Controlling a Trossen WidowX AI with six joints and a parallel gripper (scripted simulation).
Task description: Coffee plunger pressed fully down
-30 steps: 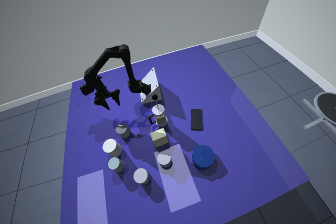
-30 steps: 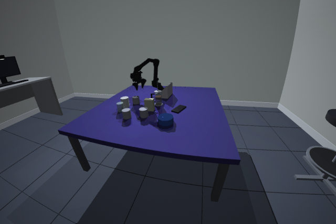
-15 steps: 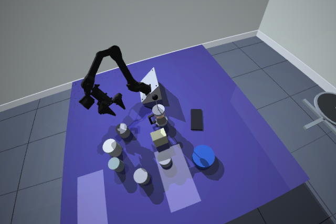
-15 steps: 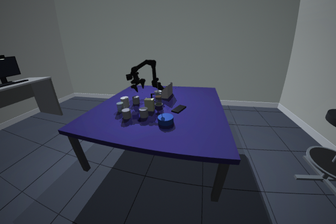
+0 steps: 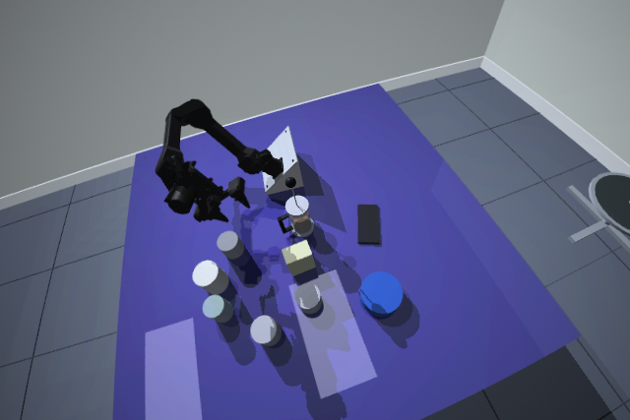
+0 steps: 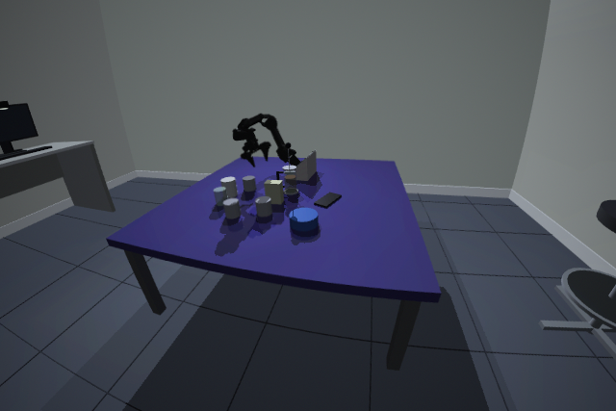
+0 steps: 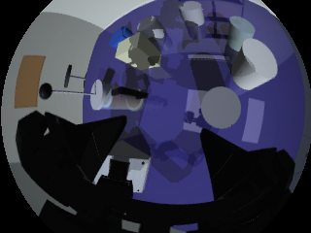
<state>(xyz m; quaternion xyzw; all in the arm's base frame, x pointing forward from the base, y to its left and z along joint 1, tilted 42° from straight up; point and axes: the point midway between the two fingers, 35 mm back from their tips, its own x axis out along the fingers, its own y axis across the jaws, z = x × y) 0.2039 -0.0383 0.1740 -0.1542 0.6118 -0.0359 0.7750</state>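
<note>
Right now my gripper tip is 17 cm to the right of the coffee press, 1 cm short of it and 1 cm above it. From my gripper tip the other things lie so: pale yellow box (16 cm to the left, 14 cm ahead, 9 cm below); then black flat slab (41 cm to the left, 14 cm below, 4 cm ahead); then blue round container (38 cm to the left, 29 cm ahead, 12 cm below).
</note>
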